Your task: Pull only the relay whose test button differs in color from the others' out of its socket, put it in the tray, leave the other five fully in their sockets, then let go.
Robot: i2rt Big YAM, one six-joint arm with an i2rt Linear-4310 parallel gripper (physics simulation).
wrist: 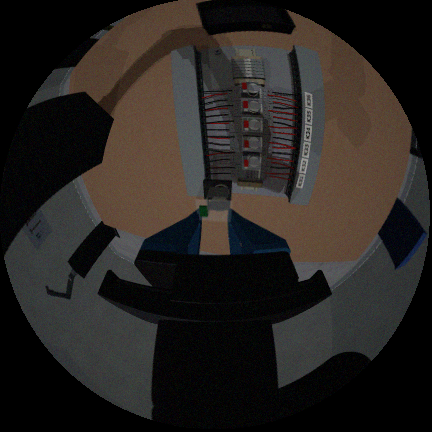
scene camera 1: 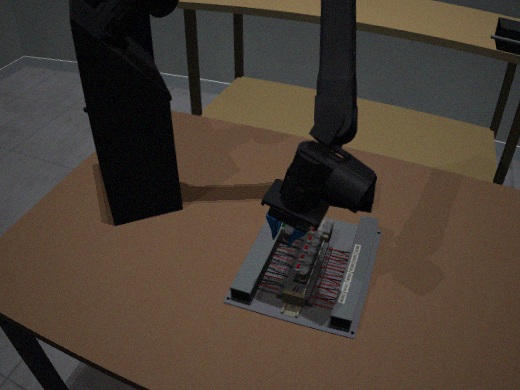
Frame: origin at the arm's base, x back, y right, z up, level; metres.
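Seen in the pictures: gripper, fingertip midpoint: (wrist: 214, 213) (scene camera 1: 281, 240); arm's base, link origin: (scene camera 1: 102, 32).
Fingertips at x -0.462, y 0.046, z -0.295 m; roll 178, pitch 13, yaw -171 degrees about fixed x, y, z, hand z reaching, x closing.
Pixels of each thing's top centre, then the offset from my fingertips to it. "spot": a spot on its surface instead. Level surfaces: height alone.
- clear relay, top centre: (wrist: 209, 212) (scene camera 1: 287, 224) dx +0.002, dy -0.019, dz +0.023 m
- K31 end, surface spot: (wrist: 250, 175) spot: dx -0.038, dy -0.001, dz -0.130 m
- grey panel, surface spot: (scene camera 1: 366, 280) spot: dx -0.138, dy -0.129, dz -0.152 m
- brown table, surface height: dz -0.155 m
My gripper (scene camera 1: 285, 236) (wrist: 214, 213) has blue fingers and is shut on a clear relay (wrist: 218, 199) with a green test button and a dark base. The held relay is raised above the socket row, towards its left side in the wrist view. The other relays, several with red test buttons (scene camera 1: 302, 256) (wrist: 246, 124), stand in a line in their sockets. The socket at the K31 end (wrist: 250, 175) has no relay in it. A black open tray (wrist: 245, 21) shows at the top of the wrist view, beyond the panel; the arm largely hides it in the scene view.
The grey panel (scene camera 1: 366, 280) has raised wire ducts (scene camera 1: 257, 265) (wrist: 185, 125) on both sides, with red and black wires between. The black robot column (scene camera 1: 137, 160) stands at the left on the brown table (scene camera 1: 125, 300). A shelf bench (scene camera 1: 425, 22) stands behind.
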